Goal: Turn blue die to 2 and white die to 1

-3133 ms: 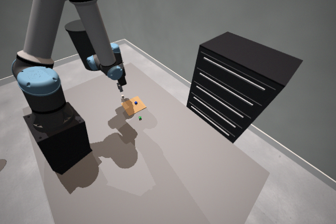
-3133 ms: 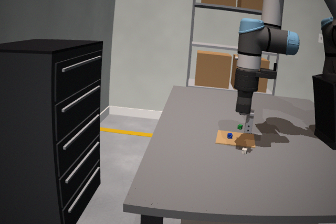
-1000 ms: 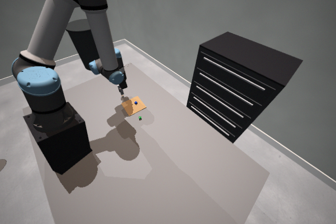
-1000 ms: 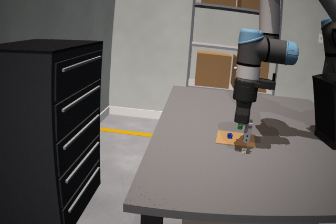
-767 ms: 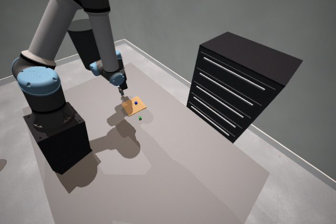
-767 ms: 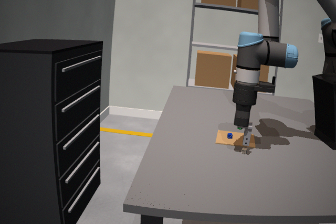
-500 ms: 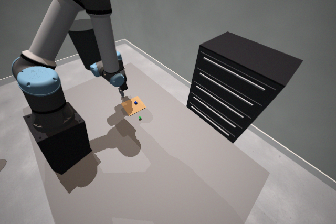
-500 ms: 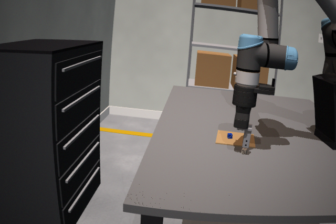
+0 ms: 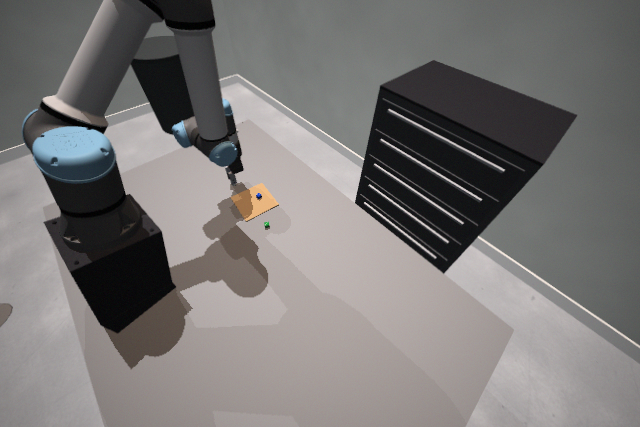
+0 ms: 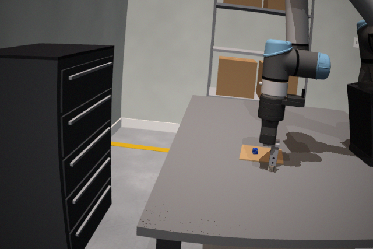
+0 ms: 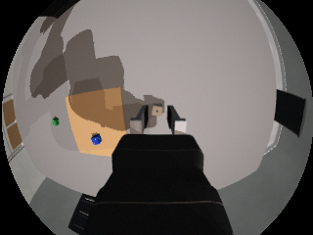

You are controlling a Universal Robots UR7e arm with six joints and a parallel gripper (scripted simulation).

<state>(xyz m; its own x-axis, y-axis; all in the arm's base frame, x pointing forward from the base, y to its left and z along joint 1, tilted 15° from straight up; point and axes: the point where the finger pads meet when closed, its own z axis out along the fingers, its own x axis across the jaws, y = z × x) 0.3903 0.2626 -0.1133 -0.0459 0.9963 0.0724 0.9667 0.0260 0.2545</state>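
The white die is 30 mm below my hand. Also, from my hand: orange mat 130 mm to the right, 40 mm below, 40 mm ahead; green die 260 mm to the right, 40 mm ahead, 30 mm below; blue die 120 mm to the right, 70 mm ahead, 30 mm below.
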